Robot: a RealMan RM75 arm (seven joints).
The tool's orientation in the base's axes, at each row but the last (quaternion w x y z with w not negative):
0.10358 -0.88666 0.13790 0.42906
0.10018 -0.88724 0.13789 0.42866
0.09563 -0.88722 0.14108 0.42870
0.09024 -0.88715 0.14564 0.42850
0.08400 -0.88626 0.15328 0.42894
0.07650 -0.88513 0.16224 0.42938
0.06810 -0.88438 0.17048 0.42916
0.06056 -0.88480 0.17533 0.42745
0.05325 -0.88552 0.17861 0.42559
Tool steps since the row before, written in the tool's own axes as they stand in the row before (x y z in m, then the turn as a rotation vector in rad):
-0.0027 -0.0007 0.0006 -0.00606 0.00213 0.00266
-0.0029 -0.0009 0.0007 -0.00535 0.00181 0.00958
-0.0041 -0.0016 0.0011 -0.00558 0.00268 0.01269
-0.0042 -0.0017 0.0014 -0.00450 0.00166 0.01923
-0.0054 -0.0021 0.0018 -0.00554 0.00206 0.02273
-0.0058 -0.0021 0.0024 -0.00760 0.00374 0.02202
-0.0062 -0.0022 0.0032 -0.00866 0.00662 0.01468
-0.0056 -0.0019 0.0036 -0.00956 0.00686 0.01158
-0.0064 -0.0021 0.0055 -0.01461 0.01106 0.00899
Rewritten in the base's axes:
-0.0018 0.0013 0.0018 -0.00626 -0.00026 0.00302
-0.0019 0.0015 0.0019 -0.01080 0.00198 -0.00176
-0.0027 0.0025 0.0026 -0.01351 0.00210 -0.00353
-0.0029 0.0028 0.0025 -0.01733 0.00473 -0.00837
-0.0038 0.0036 0.0032 -0.02065 0.00555 -0.00973
-0.0044 0.0039 0.0031 -0.02191 0.00423 -0.00766
-0.0051 0.0044 0.0028 -0.01815 -0.00015 -0.00219
-0.0052 0.0041 0.0020 -0.01648 -0.00094 0.00046
-0.0070 0.0050 0.0013 -0.01899 -0.00412 0.00625

